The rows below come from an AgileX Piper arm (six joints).
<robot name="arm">
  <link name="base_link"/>
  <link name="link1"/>
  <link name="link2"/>
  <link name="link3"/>
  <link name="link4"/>
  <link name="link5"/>
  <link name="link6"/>
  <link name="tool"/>
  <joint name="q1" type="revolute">
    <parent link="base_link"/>
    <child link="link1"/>
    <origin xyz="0 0 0.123"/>
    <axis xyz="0 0 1"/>
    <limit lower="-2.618" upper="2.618"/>
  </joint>
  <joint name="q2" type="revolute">
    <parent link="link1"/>
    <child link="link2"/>
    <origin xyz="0 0 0"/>
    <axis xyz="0 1 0"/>
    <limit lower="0" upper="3.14"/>
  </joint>
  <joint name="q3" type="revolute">
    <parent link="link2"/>
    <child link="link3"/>
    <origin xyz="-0.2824 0 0.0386"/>
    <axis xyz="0 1 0"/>
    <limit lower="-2.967" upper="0"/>
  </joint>
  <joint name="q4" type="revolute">
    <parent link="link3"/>
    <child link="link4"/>
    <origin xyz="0.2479 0 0.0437"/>
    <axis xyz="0.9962 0 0.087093"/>
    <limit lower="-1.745" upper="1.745"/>
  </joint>
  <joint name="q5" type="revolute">
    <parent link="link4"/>
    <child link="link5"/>
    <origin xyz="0 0 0"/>
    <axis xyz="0 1 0"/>
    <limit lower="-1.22" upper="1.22"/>
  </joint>
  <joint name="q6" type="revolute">
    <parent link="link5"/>
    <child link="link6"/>
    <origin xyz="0.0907 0 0.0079"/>
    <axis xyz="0.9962 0 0.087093"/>
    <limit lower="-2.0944" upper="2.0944"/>
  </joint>
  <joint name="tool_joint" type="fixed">
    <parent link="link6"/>
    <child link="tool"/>
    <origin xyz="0 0 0" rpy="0 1.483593 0"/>
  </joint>
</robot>
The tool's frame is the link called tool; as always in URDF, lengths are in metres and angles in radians.
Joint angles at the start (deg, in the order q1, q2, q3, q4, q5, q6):
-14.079, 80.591, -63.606, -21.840, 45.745, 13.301
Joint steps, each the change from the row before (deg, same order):
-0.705, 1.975, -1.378, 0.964, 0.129, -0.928
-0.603, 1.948, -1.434, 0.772, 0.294, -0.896
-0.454, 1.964, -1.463, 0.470, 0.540, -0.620
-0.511, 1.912, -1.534, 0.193, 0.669, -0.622
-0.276, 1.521, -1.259, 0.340, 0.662, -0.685
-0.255, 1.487, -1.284, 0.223, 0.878, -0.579
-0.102, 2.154, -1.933, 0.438, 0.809, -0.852
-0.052, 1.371, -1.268, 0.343, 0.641, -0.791
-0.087, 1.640, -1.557, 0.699, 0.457, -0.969
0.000, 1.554, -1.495, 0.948, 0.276, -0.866
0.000, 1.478, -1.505, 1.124, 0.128, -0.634
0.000, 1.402, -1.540, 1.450, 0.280, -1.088
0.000, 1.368, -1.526, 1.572, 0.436, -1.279
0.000, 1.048, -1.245, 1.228, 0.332, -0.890
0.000, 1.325, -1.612, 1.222, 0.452, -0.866
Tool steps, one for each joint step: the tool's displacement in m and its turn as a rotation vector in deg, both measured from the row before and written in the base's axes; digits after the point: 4 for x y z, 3 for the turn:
0.0073, -0.0046, -0.0035, 0.657, 0.822, -0.213
0.0071, -0.0045, -0.0034, 0.513, 0.913, -0.148
0.0070, -0.0042, -0.0037, 0.406, 1.093, -0.231
0.0065, -0.0049, -0.0034, 0.153, 1.164, -0.257
0.0053, -0.0031, -0.0028, 0.247, 1.026, 0.005
0.0049, -0.0031, -0.0028, 0.219, 1.160, -0.095
0.0084, -0.0029, -0.0037, 0.324, 1.150, 0.270
0.0052, -0.0017, -0.0025, 0.202, 0.881, 0.352
0.0067, -0.0019, -0.0029, 0.437, 0.647, 0.446
0.0069, -0.0010, -0.0028, 0.663, 0.339, 0.441
0.0069, -0.0008, -0.0024, 0.847, -0.019, 0.238
0.0066, -0.0003, -0.0021, 0.998, 0.056, 0.530
0.0063, 0.0000, -0.0022, 1.079, 0.185, 0.653
0.0050, 0.0000, -0.0014, 0.858, 0.018, 0.430
0.0062, -0.0004, -0.0016, 0.866, 0.028, 0.404

